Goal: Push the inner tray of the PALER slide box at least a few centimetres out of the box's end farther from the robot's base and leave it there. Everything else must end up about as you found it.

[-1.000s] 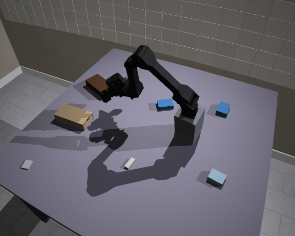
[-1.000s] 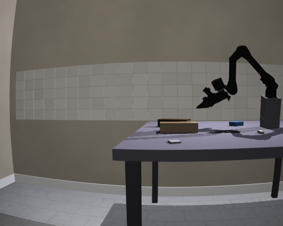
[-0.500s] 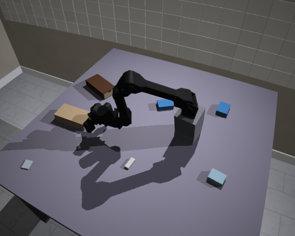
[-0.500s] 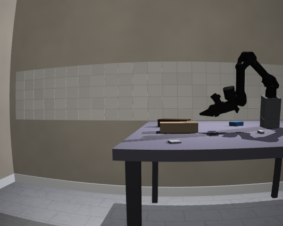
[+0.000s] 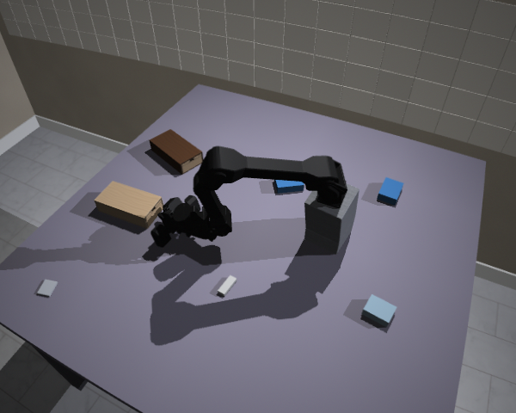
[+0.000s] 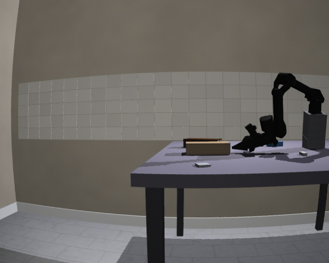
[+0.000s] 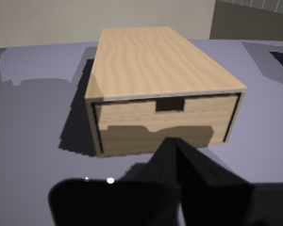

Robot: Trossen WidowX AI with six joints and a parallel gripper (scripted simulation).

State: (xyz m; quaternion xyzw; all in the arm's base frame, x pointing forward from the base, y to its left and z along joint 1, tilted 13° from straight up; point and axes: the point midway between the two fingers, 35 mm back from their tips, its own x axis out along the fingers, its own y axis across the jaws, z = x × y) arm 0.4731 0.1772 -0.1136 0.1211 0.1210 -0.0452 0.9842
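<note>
My gripper is now 150 mm short of the slide box and 10 mm above it. From my hand the other things lie so: small grey tile (170 mm ahead, 360 mm to the left, 30 mm below); then small white block (280 mm behind, 120 mm to the left, 30 mm below); then inner tray (150 mm ahead, 10 mm below).
</note>
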